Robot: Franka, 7 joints.
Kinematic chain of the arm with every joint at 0, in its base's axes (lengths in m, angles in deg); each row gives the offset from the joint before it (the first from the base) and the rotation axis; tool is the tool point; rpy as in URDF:
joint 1: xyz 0 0 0.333 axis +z
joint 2: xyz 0 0 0 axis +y
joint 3: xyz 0 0 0.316 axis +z
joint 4: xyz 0.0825 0 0 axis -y
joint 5: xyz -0.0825 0 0.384 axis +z
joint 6: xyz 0 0 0 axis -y
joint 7: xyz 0.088 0 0 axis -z
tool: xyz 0 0 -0.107 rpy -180 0 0
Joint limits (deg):
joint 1: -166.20..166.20
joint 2: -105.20..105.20
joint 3: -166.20..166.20
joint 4: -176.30..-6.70
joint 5: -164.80..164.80
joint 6: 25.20..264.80
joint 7: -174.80..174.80
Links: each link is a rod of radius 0.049 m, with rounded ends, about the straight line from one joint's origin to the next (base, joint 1, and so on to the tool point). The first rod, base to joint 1, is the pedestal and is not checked.
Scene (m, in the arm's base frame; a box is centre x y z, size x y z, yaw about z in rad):
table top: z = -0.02
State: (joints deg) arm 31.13 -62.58 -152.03 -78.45 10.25 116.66 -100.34
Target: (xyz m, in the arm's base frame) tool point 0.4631 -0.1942 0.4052
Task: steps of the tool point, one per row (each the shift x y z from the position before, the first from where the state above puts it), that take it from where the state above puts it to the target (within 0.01 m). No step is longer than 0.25 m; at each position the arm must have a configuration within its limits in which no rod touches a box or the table.
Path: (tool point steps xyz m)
1: 0.2272 -0.0761 0.0409
2: 0.2308 0.0086 0.0627
3: 0.1999 0.0914 0.0741
4: 0.1387 0.1559 0.0742
5: 0.0592 0.1898 0.0639

